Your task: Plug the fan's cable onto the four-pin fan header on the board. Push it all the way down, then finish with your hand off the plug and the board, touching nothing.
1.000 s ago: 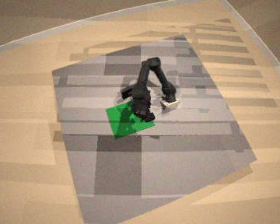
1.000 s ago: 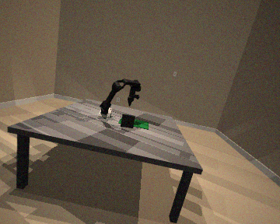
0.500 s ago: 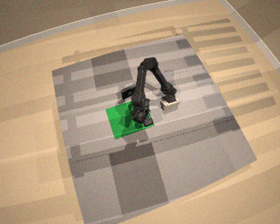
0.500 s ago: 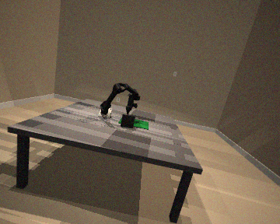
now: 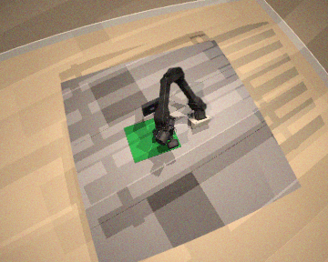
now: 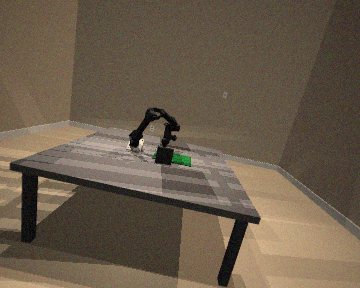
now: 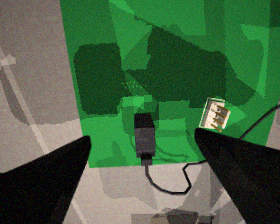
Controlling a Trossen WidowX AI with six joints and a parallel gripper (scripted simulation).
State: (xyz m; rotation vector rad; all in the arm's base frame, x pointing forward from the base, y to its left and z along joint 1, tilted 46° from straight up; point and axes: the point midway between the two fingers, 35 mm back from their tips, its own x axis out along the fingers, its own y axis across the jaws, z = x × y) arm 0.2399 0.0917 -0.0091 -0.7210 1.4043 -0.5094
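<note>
The dark fan plug is 1 cm behind my gripper tip and 3 cm below it. Also, from my gripper tip: black fan 4 cm ahead, 21 cm to the right, 1 cm above; then four-pin fan header 1 cm ahead, 8 cm to the right, 5 cm below; then green board 9 cm ahead, 4 cm to the right, 6 cm below.
</note>
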